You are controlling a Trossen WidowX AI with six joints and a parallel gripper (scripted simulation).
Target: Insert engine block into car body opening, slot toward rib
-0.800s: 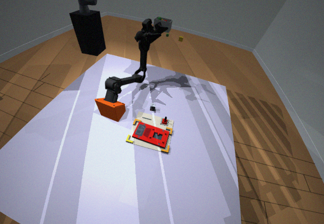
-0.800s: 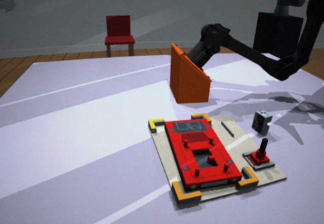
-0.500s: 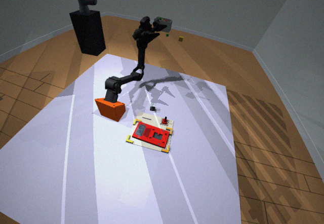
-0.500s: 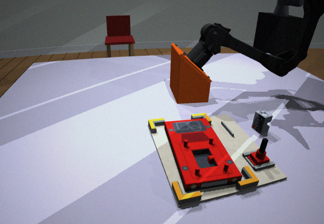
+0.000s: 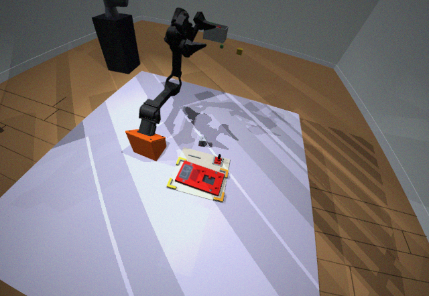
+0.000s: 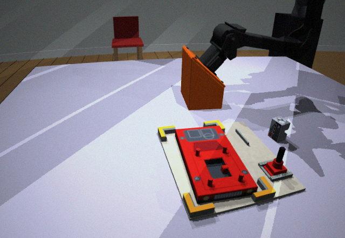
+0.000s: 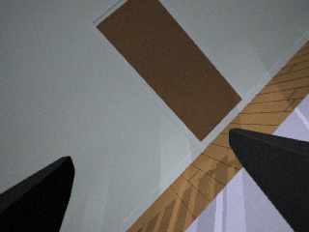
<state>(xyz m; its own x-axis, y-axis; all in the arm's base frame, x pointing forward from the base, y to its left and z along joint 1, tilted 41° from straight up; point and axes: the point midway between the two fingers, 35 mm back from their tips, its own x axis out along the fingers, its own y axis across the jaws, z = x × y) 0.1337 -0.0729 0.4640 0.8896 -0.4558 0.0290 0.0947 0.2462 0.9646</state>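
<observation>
Now: gripper tip 5 cm short of the grey engine block, 14 cm to the left of it and 47 cm above it. From my gripper tip the other things lie so: black post: 15 cm ahead, 22 cm to the right, 46 cm below.
</observation>
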